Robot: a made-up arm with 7 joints.
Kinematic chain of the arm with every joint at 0, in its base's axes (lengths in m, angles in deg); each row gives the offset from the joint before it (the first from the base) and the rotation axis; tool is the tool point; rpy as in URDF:
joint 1: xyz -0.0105 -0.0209 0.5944 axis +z
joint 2: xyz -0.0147 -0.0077 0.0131 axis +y
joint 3: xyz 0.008 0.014 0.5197 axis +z
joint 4: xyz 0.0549 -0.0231 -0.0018 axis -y
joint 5: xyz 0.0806 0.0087 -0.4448 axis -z
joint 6: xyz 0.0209 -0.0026 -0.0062 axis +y
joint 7: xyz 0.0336 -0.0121 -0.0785 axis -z
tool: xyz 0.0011 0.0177 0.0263 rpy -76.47 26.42 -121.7
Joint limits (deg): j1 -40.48..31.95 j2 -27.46..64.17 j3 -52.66..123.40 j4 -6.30..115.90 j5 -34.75..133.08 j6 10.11..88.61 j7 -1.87..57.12
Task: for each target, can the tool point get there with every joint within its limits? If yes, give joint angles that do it. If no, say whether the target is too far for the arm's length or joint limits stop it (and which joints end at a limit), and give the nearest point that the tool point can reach.
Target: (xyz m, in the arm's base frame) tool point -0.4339 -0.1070 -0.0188
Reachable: no: joint limits stop it (at a limit: joint 1, joint 2, joint 7) | nearest point -0.0275 -0.2356 0.4086 | short by 0.604 m
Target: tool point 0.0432 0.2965 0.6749
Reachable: yes | joints -17.01 16.36 103.45 16.02 8.85 20.01 32.37
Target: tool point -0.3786 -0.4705 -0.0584
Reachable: no: joint limits stop it (at a limit: joint 1, joint 2, joint 7) | nearest point -0.0120 -0.4089 0.3822 | short by 0.577 m
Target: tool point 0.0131 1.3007 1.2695
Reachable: no: too far | nearest point -0.0873 0.7125 1.1585 | short by 0.607 m
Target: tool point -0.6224 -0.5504 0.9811
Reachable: no: joint limits stop it (at a limit: joint 1, joint 2, joint 3, joint 6, joint 7) | nearest point -0.2844 -0.4246 1.1023 | short by 0.380 m
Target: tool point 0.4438 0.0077 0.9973
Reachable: yes | joints -21.45 -12.26 25.53 54.97 89.86 28.71 11.96
